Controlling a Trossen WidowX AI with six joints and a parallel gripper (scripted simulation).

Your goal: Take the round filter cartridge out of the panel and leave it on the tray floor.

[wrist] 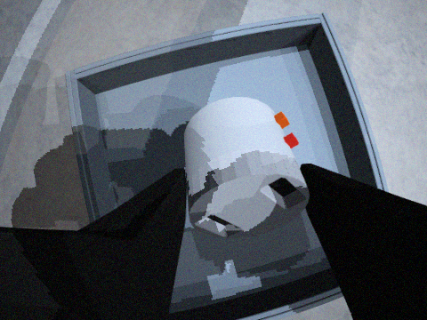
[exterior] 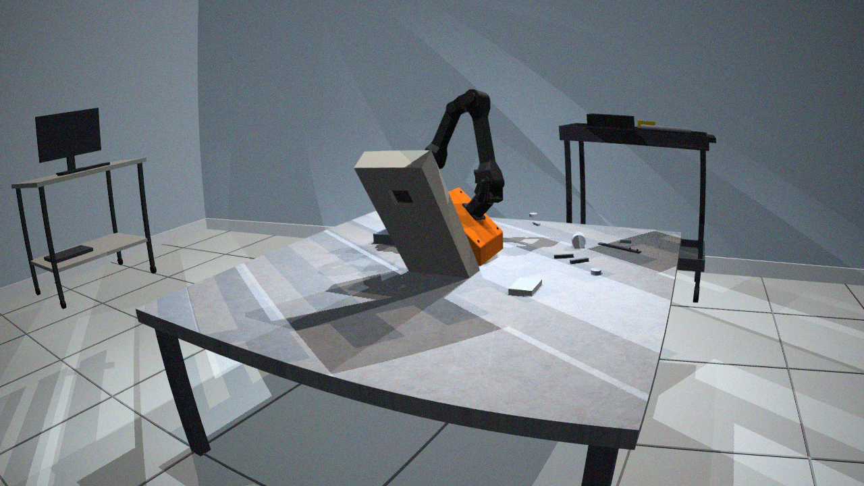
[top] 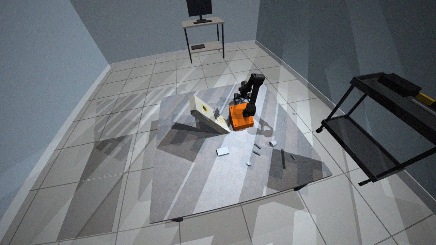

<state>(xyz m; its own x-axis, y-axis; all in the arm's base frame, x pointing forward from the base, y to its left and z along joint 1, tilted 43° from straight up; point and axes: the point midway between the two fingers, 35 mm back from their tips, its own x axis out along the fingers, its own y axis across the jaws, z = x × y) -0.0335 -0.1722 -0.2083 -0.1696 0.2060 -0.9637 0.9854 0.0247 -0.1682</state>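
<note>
Right now the grey round filter cartridge is right at my gripper tip. From my gripper tip the other things lie so: beige service panel 350 mm ahead, 320 mm to the left, 140 mm above; white cylinder 570 mm to the left, 140 mm behind, 30 mm below; low grey tray 40 mm below.
</note>
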